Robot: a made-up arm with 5 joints.
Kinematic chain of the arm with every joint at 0, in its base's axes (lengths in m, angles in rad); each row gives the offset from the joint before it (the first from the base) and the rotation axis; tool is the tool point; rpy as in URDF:
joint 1: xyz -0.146 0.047 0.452 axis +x
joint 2: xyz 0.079 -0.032 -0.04 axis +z
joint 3: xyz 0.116 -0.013 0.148 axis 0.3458 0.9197 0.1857
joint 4: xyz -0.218 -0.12 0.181 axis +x
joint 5: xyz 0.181 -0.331 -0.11 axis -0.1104 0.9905 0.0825
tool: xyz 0 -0.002 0.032 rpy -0.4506 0.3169 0.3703
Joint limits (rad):
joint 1: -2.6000..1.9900
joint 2: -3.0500..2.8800
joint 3: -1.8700..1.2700
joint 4: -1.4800..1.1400
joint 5: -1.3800..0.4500
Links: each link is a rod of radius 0.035 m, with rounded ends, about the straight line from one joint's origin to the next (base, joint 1, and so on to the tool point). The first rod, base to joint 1, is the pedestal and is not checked.
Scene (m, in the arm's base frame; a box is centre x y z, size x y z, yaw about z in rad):
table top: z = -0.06
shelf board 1: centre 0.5 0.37 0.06 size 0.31 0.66 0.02 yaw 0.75
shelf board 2: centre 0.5 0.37 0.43 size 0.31 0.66 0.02 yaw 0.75
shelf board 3: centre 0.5 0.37 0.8 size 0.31 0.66 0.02 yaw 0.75
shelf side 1: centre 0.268 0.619 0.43 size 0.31 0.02 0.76 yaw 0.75
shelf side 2: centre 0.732 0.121 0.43 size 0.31 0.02 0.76 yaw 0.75
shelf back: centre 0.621 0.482 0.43 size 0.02 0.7 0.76 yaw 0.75
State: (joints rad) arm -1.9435 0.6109 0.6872 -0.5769 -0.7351
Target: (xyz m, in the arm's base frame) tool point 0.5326 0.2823 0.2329
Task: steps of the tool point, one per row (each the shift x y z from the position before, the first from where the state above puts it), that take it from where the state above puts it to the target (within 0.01 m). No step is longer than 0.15 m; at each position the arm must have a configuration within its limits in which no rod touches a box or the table.
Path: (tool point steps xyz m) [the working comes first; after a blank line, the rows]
Joints at the target: -2.2212 0.9561 0.8611 -1.0692 -0.7328
Straight joint move there: touches shelf board 2.

1: -0.0263 -0.0478 0.0068
2: -0.0403 -0.0456 0.0036
3: -0.0529 -0.0413 -0.0016
4: -0.0633 -0.0356 -0.0088
5: 0.0724 -0.0681 -0.0612
6: 0.0432 -0.0503 -0.0979
7: 0.0070 -0.0169 -0.1210
8: -0.0328 0.0249 -0.1238
9: 0.0773 0.0351 0.0101
10: 0.0573 0.0451 0.0078
11: 0.0354 0.0484 -0.0023
12: 0.0147 0.0435 -0.0156

